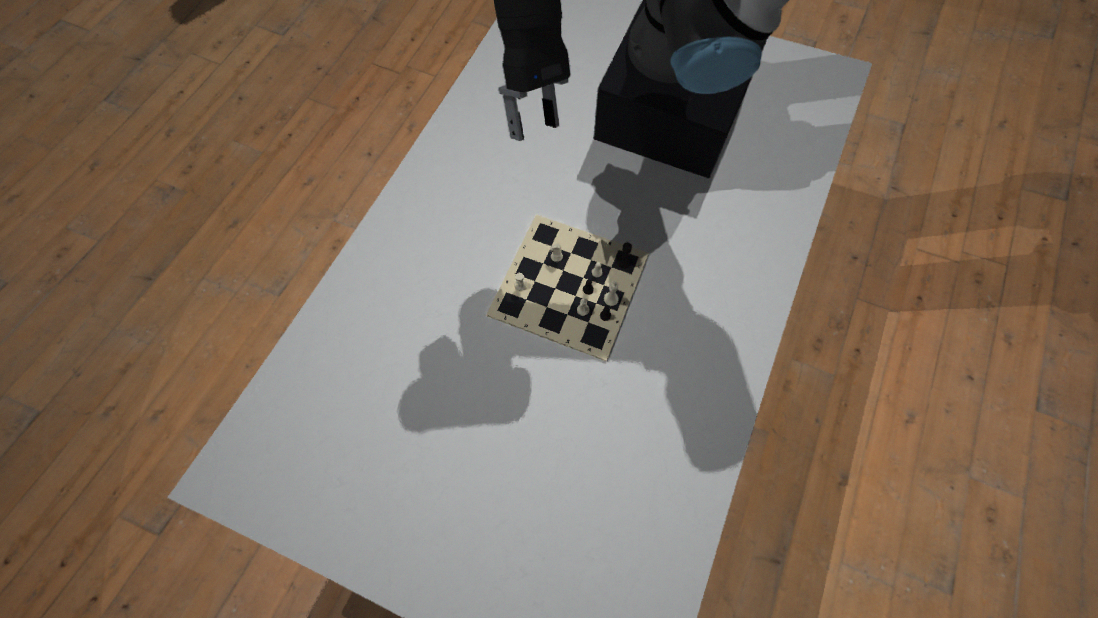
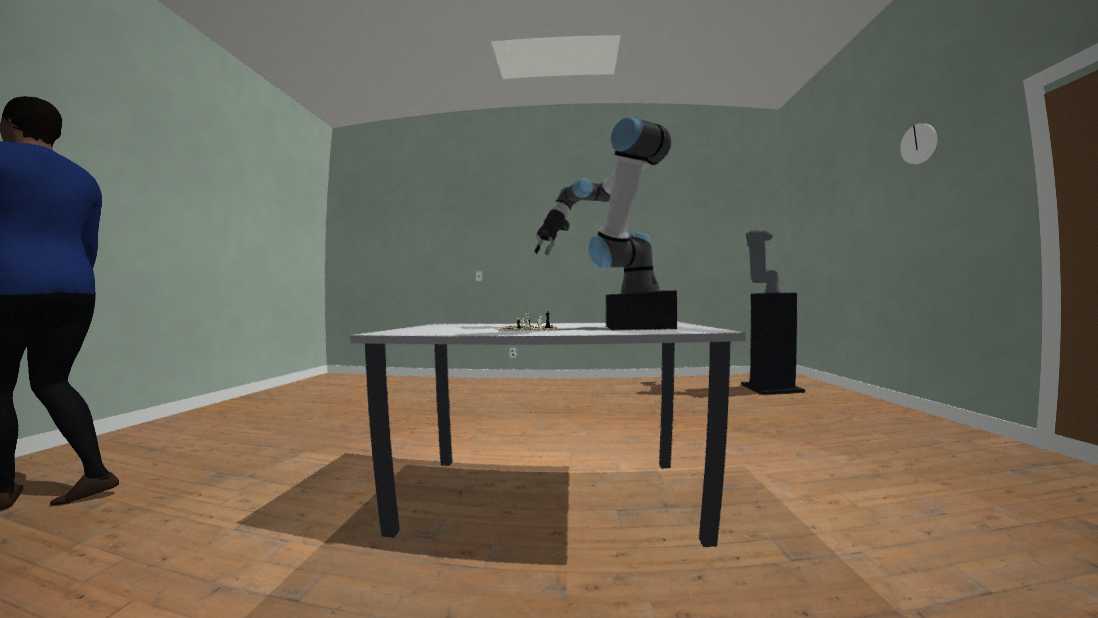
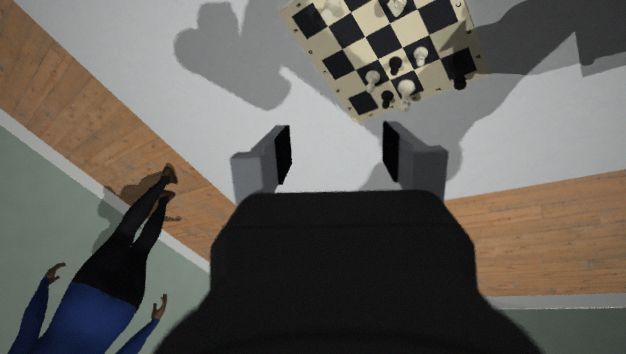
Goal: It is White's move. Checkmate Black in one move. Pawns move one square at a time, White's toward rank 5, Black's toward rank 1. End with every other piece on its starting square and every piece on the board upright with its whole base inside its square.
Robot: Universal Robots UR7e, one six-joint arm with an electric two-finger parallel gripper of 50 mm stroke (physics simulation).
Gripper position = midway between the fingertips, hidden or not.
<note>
In view: the gripper (image 1: 535, 132) and a chessboard (image 1: 547, 307).
The chessboard also shows in image 3 (image 3: 344, 49). The gripper also shows in image 3 (image 3: 336, 143).
</note>
